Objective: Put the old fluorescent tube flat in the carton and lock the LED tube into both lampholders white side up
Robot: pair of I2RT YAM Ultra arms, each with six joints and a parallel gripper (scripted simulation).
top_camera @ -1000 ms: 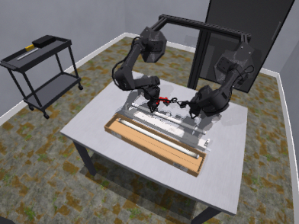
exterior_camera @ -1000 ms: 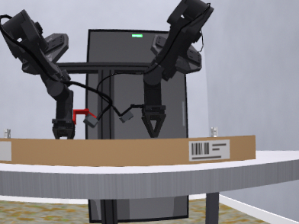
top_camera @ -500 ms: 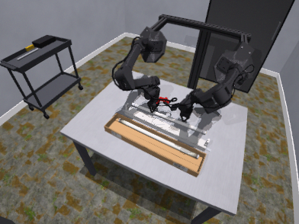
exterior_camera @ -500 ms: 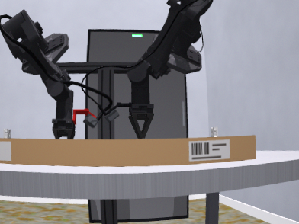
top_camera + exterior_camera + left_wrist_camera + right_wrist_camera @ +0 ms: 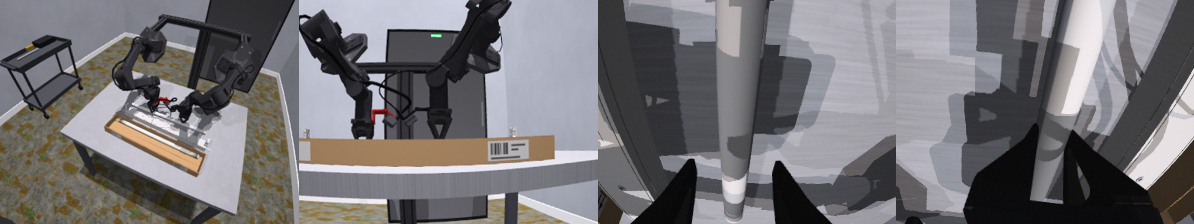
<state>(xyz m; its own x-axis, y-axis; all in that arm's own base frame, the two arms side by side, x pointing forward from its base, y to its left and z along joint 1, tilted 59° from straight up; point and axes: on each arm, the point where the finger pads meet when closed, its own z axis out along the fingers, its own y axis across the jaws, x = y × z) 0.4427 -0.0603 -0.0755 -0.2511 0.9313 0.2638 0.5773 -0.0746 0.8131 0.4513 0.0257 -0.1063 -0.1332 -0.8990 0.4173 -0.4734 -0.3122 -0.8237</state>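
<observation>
The LED tube is 12 cm to the right of my left hand and 4 cm below it. The rest, counted from my left hand: light fixture 10 cm to the right, 10 cm ahead; then carton 25 cm ahead, 11 cm to the right, 3 cm below; then old fluorescent tube 20 cm ahead, 11 cm to the right, 4 cm below.
Now: the LED tube 120 mm to the left of my right hand and 10 mm below it. Round my right hand: light fixture (100 mm ahead, 140 mm to the left, 30 mm above); carton (250 mm ahead, 130 mm to the left, 10 mm above); old fluorescent tube (200 mm ahead, 130 mm to the left).
</observation>
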